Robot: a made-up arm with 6 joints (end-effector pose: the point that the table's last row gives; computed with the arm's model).
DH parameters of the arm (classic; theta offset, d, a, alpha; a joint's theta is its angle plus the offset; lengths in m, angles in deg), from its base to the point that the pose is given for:
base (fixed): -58.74 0 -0.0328 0
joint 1: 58.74 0.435 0.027 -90
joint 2: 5.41 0 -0.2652 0
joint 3: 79.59 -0.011 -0.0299 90
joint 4: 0 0.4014 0.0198 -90
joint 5: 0 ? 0.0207 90
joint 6: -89.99 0.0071 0.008 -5
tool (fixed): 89.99 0.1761 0 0
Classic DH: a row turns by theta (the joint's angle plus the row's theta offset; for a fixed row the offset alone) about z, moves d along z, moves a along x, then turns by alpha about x.
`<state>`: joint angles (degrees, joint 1 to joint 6).
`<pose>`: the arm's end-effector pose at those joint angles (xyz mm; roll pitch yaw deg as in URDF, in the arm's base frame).
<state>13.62 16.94 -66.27 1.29 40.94 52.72</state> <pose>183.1 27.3 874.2 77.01 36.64 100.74</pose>
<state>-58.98 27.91 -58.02 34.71 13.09 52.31</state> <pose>153.9 -235.9 849.6 66.36 8.43 40.88</pose>
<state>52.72 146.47 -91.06 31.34 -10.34 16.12</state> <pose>393.5 497.3 96.0 144.41 29.71 175.03</pose>
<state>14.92 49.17 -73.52 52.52 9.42 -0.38</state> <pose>371.0 154.7 875.3 63.54 39.81 99.37</pose>
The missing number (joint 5, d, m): -0.048
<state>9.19 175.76 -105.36 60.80 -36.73 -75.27</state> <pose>527.2 5.8 -73.3 -137.78 28.43 -154.48</pose>
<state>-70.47 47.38 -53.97 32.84 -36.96 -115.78</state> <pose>14.5 -377.6 824.8 -48.53 17.52 -177.25</pose>
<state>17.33 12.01 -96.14 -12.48 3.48 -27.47</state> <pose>-183.1 -112.8 1095.8 -2.19 8.75 -22.89</pose>
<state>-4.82 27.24 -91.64 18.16 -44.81 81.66</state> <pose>-119.9 -33.9 1131.2 -23.82 -5.21 92.55</pose>
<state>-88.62 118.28 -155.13 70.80 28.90 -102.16</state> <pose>77.0 -602.8 977.6 -58.41 37.81 -131.10</pose>
